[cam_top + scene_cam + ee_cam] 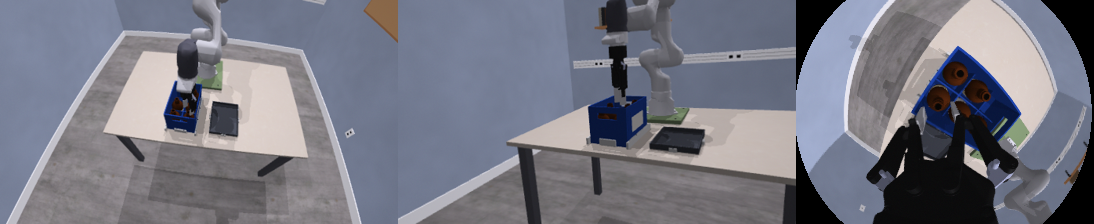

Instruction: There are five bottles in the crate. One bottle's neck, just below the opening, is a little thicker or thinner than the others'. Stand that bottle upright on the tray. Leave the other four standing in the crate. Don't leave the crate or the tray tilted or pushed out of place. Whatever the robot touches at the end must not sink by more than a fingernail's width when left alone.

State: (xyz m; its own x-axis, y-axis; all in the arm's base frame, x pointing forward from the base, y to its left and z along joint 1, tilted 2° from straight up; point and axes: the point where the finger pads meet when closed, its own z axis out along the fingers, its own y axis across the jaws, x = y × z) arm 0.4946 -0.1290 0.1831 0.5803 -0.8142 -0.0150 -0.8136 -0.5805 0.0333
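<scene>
The blue crate lies 13 cm below my hand, 9 cm behind it and 3 cm to the right of it. Also, from my hand: dark tray 24 cm to the left, 20 cm below, 5 cm behind; then bottle 17 cm behind, 13 cm below, 3 cm to the left.
</scene>
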